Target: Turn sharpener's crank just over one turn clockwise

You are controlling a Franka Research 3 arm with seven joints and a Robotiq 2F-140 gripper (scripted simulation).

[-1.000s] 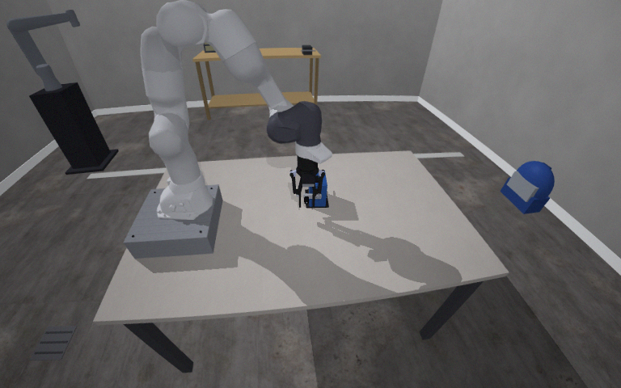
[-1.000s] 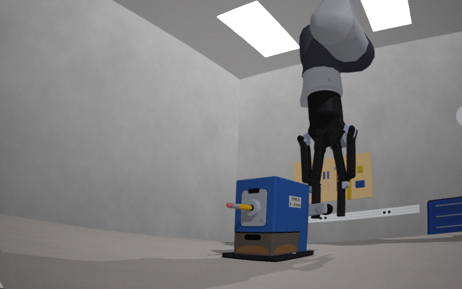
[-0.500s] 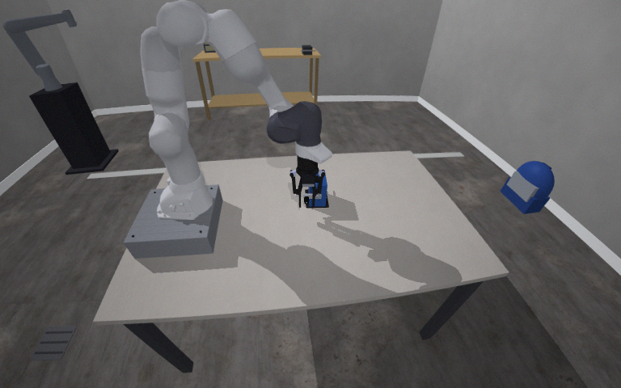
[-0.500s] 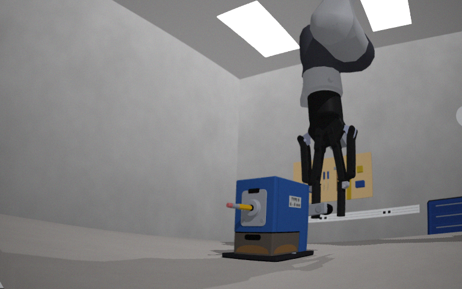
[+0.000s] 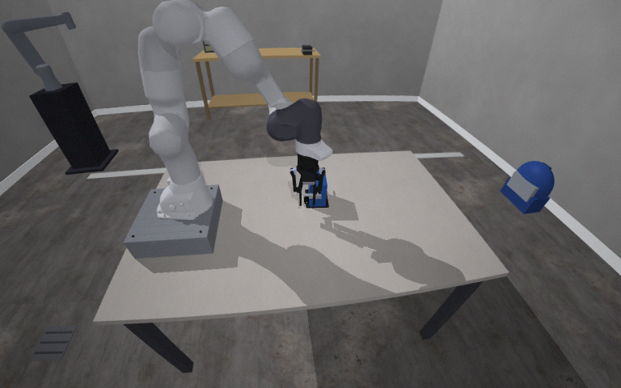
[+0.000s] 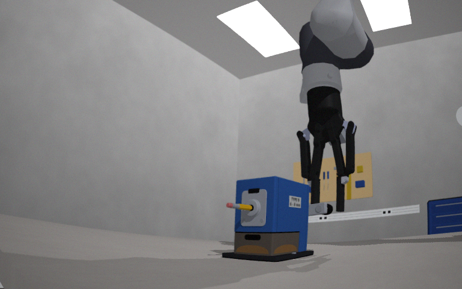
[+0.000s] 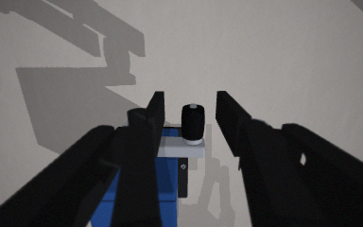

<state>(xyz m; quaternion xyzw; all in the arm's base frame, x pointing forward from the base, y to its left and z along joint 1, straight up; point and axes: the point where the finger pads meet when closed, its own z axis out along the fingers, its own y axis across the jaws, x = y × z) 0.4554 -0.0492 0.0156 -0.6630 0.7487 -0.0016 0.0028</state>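
My gripper is now 20 mm to the right of the black knob and 30 mm above it.
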